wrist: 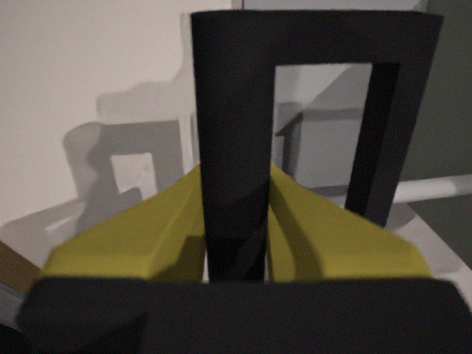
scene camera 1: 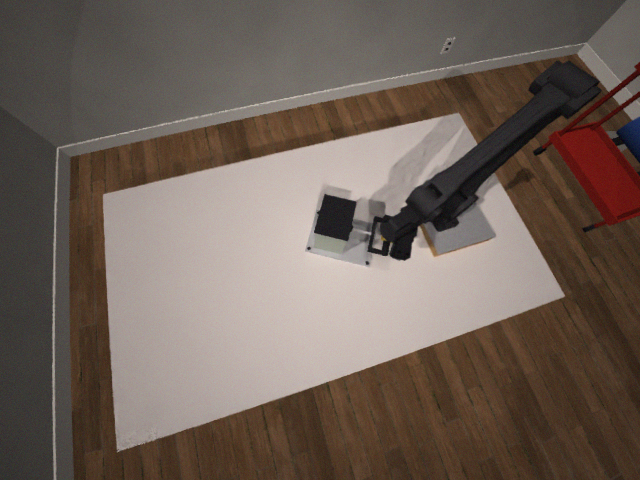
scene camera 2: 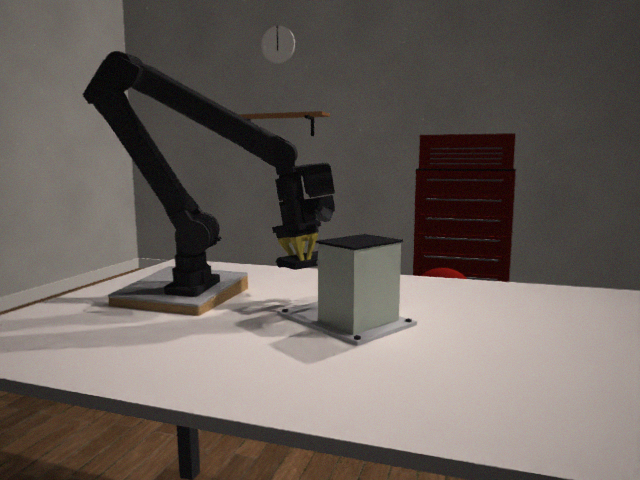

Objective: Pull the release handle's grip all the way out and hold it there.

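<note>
The release handle's black, frame-shaped grip stands out to the side of the pale green housing, with a gap between them. A light rod runs from the housing toward the grip in the wrist view. My gripper points down and is shut on the grip's thick outer bar, with one yellow finger on each side of it. The far side of the grip is hidden behind the housing in scene camera 2.
The housing has a black top and stands on a grey base plate with dark bolts. The arm's grey-topped wooden base block is beside it on the white table. A red cart stands off the table's end.
</note>
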